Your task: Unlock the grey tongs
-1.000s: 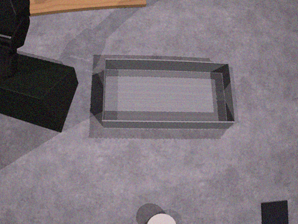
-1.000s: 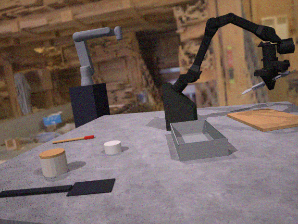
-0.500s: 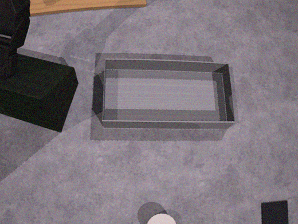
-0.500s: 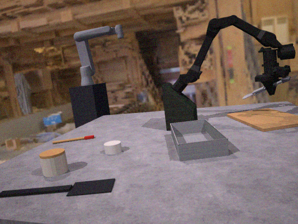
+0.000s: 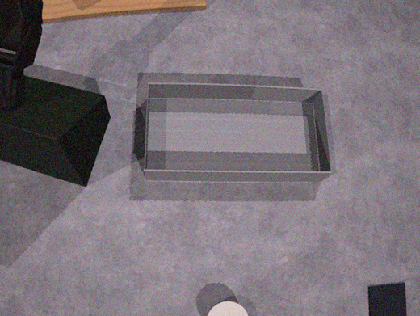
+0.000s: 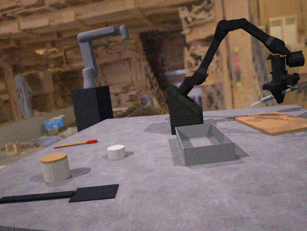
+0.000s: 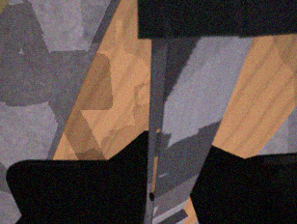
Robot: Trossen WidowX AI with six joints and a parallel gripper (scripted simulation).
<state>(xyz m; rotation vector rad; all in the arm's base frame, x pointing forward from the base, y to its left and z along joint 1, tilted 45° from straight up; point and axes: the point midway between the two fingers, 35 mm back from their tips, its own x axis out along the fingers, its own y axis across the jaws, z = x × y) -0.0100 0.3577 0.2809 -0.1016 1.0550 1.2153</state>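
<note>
Right now the wooden board is 80 mm below my gripper tip, 30 mm to the right of it and 10 mm ahead of it. Round my gripper tip: roasting tin (350 mm ahead, 330 mm to the right, 60 mm below); white disc (630 mm to the right, 420 mm ahead, 70 mm below); black flat spatula (730 mm ahead, 640 mm to the right, 90 mm below).
</note>
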